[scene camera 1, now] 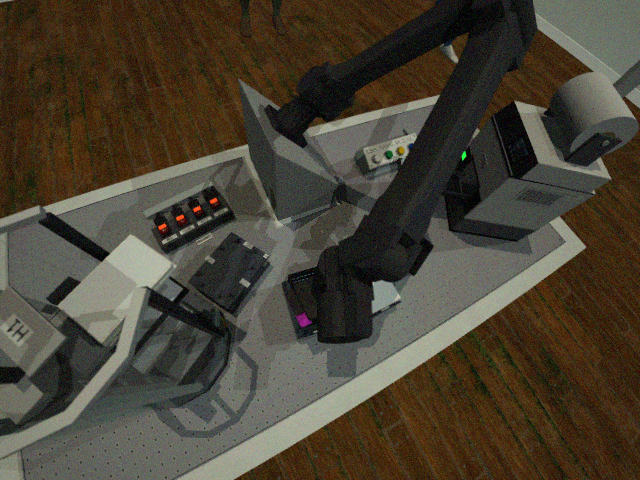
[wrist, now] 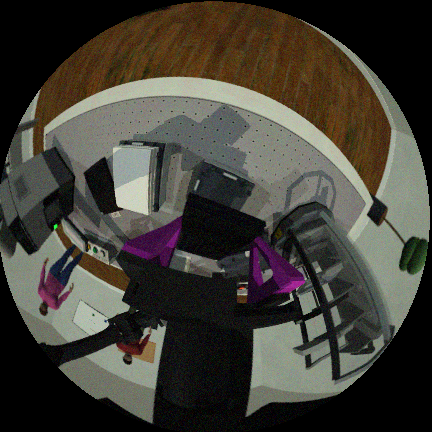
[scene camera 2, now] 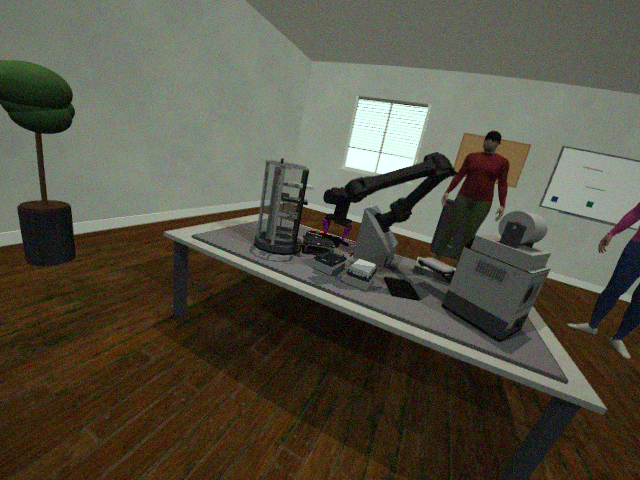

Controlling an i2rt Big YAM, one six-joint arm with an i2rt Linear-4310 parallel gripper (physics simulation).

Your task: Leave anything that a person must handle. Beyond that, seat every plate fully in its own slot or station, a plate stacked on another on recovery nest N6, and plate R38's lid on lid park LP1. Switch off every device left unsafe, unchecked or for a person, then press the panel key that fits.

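Frame: origin at the arm's base, x right, y ahead, z up, level; millimetres.
Seen in the pictures: gripper, fingertip midpoint: (wrist: 218, 228) (scene camera 2: 333, 238); arm's base, origin of the base link: (scene camera 1: 284, 129) (scene camera 2: 380, 223).
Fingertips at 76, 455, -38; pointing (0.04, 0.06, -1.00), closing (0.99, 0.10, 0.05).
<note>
Offsets run from my fingertips to a thing's top centre, as dx, dy, dz. "spot": to the spot under its first point.
My gripper (wrist: 218, 228) (scene camera 2: 335, 230) has magenta fingers and is shut on a black well plate (wrist: 219, 225) (scene camera 1: 301, 291), gripping it across its width. It holds the plate a little above a grey nest {spot: +4, +18, -102} (wrist: 223, 183) (scene camera 2: 330, 262) on the perforated table. A white-lidded plate {-162, -19, -75} (scene camera 1: 386, 295) (scene camera 2: 364, 268) (wrist: 135, 181) sits beside that nest. A black flat pad {spot: -342, -97, -143} (scene camera 2: 403, 288) (wrist: 100, 186) lies further along. The arm hides much of the held plate in scene camera 1.
A switch box with orange rockers {+234, -399, -104} (scene camera 1: 190, 216) and a black station {+159, -179, -81} (scene camera 1: 230, 271) lie at the left. A glass plate tower {+331, -51, +291} (scene camera 1: 151, 333) (scene camera 2: 280, 214) (wrist: 334, 282), a grey wedge (scene camera 1: 285, 167) (scene camera 2: 372, 238), a key panel {-441, -422, -73} (scene camera 1: 387, 152) and a device with a green light (scene camera 1: 509, 181) (scene camera 2: 494, 290) stand around. A person (scene camera 2: 482, 190) stands behind the table.
</note>
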